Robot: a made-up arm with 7 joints. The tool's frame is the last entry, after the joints.
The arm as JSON. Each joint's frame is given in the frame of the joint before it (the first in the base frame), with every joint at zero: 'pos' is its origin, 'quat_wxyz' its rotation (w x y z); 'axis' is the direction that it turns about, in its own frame. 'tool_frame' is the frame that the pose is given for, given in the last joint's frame.
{
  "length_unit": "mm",
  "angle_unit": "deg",
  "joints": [
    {
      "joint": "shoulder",
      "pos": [
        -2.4,
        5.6,
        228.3
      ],
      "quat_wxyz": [
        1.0,
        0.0,
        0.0,
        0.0
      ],
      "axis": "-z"
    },
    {
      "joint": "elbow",
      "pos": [
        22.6,
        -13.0,
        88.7
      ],
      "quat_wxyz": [
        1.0,
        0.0,
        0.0,
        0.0
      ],
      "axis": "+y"
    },
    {
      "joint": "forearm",
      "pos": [
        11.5,
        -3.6,
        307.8
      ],
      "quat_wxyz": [
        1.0,
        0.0,
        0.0,
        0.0
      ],
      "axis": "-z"
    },
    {
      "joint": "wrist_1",
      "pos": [
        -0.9,
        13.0,
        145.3
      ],
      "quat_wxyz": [
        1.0,
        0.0,
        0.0,
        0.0
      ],
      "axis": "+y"
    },
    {
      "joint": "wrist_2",
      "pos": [
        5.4,
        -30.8,
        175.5
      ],
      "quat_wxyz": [
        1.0,
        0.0,
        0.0,
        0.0
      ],
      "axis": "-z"
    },
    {
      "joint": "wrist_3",
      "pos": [
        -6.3,
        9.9,
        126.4
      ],
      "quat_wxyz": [
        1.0,
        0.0,
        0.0,
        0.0
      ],
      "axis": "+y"
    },
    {
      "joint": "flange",
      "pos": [
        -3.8,
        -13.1,
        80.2
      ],
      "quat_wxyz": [
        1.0,
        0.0,
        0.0,
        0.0
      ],
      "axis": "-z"
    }
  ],
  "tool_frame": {
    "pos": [
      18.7,
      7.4,
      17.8
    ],
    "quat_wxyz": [
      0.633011,
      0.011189,
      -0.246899,
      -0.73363
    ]
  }
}
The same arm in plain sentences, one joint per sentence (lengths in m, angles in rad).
The arm has seven revolute joints in a row. What follows holds with every joint at zero, and every direction is one of the base frame's. The first joint sits 0.0024 m along -x and 0.0056 m along +y and 0.2283 m along +z from the base frame's origin and turns about -z. The second joint sits 0.0226 m along +x and 0.0130 m along -y and 0.0887 m along +z from the first joint and turns about +y. The third joint sits 0.0115 m along +x and 0.0036 m along -y and 0.3078 m along +z from the second joint and turns about -z. The fourth joint sits 0.0009 m along -x and 0.0130 m along +y and 0.1453 m along +z from the third joint and turns about +y. The fifth joint sits 0.0054 m along +x and 0.0308 m along -y and 0.1755 m along +z from the fourth joint and turns about -z. The sixth joint sits 0.0063 m along -x and 0.0099 m along +y and 0.1264 m along +z from the fifth joint and turns about +y. The seventh joint sits 0.0038 m along -x and 0.0131 m along -y and 0.0802 m along +z from the sixth joint and turns about -z. The tool frame, which is the frame that the pose is given for, sits 0.0187 m along +x and 0.0074 m along +y and 0.0178 m along +z from the seventh joint; its axes are the base frame's turned by roll 0.4051, pitch -0.3007 and yaw -1.7800 rad (as in URDF: about the fixed x, then y, then z).
